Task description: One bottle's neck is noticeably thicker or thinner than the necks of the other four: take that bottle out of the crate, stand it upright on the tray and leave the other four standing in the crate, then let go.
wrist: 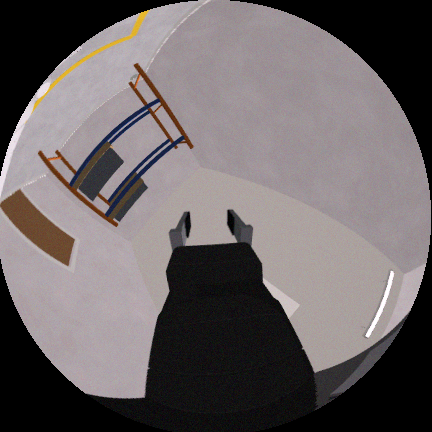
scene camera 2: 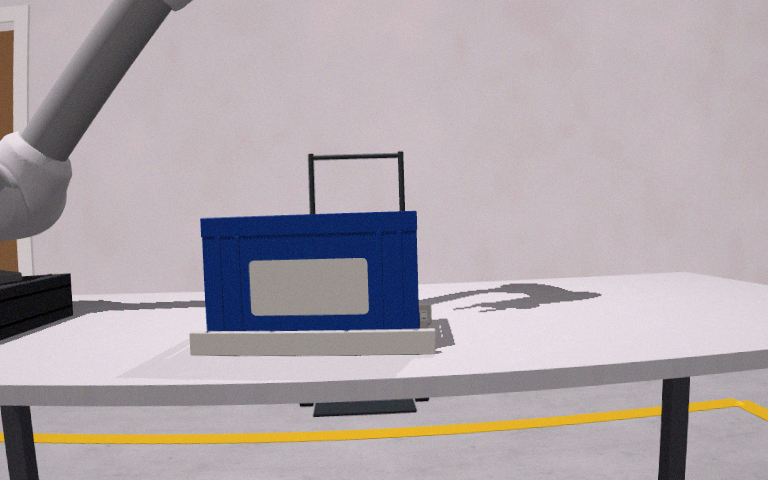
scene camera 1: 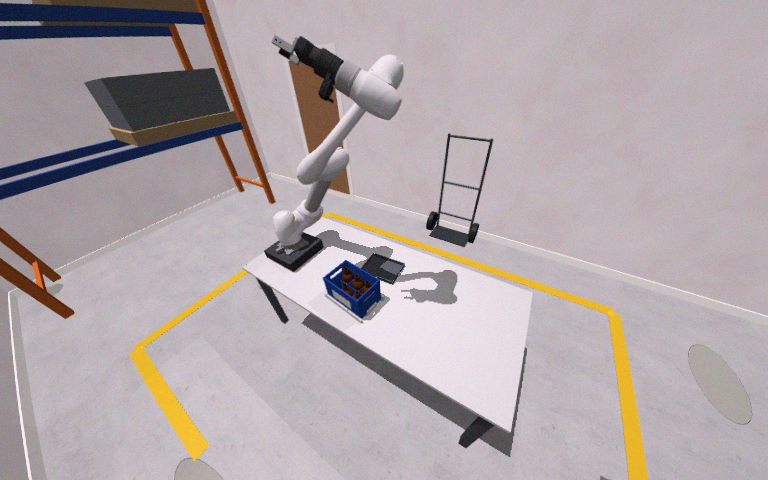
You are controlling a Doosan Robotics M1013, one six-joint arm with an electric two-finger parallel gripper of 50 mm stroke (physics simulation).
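Places are measured from the arm's base along level axes (x up, y back, z right), in millimetres.
Where they show: gripper, fingertip midpoint: [wrist: 208, 217] [scene camera 1: 276, 44]; arm's base at its link origin: [scene camera 1: 293, 244].
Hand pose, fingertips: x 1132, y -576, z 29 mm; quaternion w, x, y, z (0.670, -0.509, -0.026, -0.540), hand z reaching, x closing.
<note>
Things, the pixels of their centre, and the offset from my fingertips. "pt": a spot on its surface instead. Level surfaces: height alone.
- blue crate at the middle of its body: [scene camera 2: 320, 276] [scene camera 1: 352, 288] dz -51, dx -1119, dy -92 mm
- low light-coloured base at a spot on its surface: [scene camera 2: 311, 343] pt dz +53, dx -1191, dy -103 mm
- dark tray at a spot on its surface: [scene camera 1: 377, 272] pt dz -293, dx -1201, dy -54 mm
- white table at its surface level: dx -1207 mm
A blue crate [scene camera 1: 357, 306] [scene camera 2: 311, 246] stands on a low light-coloured base [scene camera 2: 311, 343] near the table's front edge. Several brown bottles [scene camera 1: 357, 281] stand upright inside it in scene camera 1; its wall hides them in scene camera 2. The necks are too small to compare. A dark tray [scene camera 1: 377, 272] with a lighter grey patch lies flat on the table behind the crate. My gripper [scene camera 1: 277, 46] [wrist: 208, 217] is open and empty, raised high above the table and pointing away from the crate. The wrist view does not show the crate or tray.
The arm's black base [scene camera 1: 294, 258] stands at the left end of the white table [scene camera 1: 453, 350]. An orange and blue storage rack [scene camera 1: 250, 141] [wrist: 175, 123] with grey boxes stands to the left. A hand truck [scene camera 1: 445, 169] [scene camera 2: 356, 156] stands behind the table near the wall.
</note>
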